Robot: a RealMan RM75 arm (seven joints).
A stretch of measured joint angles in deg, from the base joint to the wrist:
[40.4 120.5 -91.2 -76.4 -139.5 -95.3 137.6]
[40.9 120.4 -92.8 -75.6 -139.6 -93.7 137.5]
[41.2 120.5 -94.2 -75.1 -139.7 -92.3 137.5]
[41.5 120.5 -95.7 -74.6 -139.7 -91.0 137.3]
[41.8 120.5 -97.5 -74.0 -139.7 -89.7 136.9]
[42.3 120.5 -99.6 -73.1 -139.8 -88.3 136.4]
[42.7 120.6 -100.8 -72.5 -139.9 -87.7 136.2]
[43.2 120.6 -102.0 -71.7 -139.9 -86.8 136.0]
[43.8 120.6 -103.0 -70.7 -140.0 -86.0 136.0]
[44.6 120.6 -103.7 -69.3 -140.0 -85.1 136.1]
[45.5 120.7 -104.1 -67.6 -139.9 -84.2 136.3]
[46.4 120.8 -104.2 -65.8 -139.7 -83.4 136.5]
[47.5 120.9 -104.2 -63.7 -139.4 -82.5 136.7]
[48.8 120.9 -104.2 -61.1 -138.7 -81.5 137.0]
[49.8 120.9 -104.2 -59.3 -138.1 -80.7 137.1]
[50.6 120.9 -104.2 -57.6 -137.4 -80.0 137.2]
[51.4 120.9 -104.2 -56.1 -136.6 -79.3 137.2]
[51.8 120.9 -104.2 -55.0 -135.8 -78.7 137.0]
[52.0 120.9 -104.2 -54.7 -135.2 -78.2 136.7]
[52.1 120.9 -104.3 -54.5 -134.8 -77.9 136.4]
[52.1 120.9 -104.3 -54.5 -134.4 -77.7 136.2]
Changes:
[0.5 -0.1 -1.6 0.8 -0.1 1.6 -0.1]
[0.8 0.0 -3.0 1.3 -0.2 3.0 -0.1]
[1.1 0.0 -4.5 1.8 -0.2 4.3 -0.3]
[1.4 0.0 -6.3 2.4 -0.2 5.6 -0.7]
[1.9 0.0 -8.4 3.3 -0.3 7.0 -1.2]
[2.3 0.1 -9.6 3.9 -0.4 7.6 -1.4]
[2.8 0.1 -10.8 4.7 -0.4 8.5 -1.6]
[3.4 0.1 -11.8 5.7 -0.5 9.3 -1.6]
[4.2 0.1 -12.5 7.1 -0.5 10.2 -1.5]
[5.1 0.2 -12.9 8.8 -0.4 11.1 -1.3]
[6.0 0.3 -13.0 10.6 -0.2 11.9 -1.1]
[7.1 0.4 -13.0 12.7 0.1 12.8 -0.9]
[8.4 0.4 -13.0 15.3 0.8 13.8 -0.6]
[9.4 0.4 -13.0 17.1 1.4 14.6 -0.5]
[10.2 0.4 -13.0 18.8 2.1 15.3 -0.4]
[11.0 0.4 -13.0 20.3 2.9 16.0 -0.4]
[11.4 0.4 -13.0 21.4 3.7 16.6 -0.6]
[11.6 0.4 -13.0 21.7 4.3 17.1 -0.9]
[11.7 0.4 -13.1 21.9 4.7 17.4 -1.2]
[11.7 0.4 -13.1 21.9 5.1 17.6 -1.4]

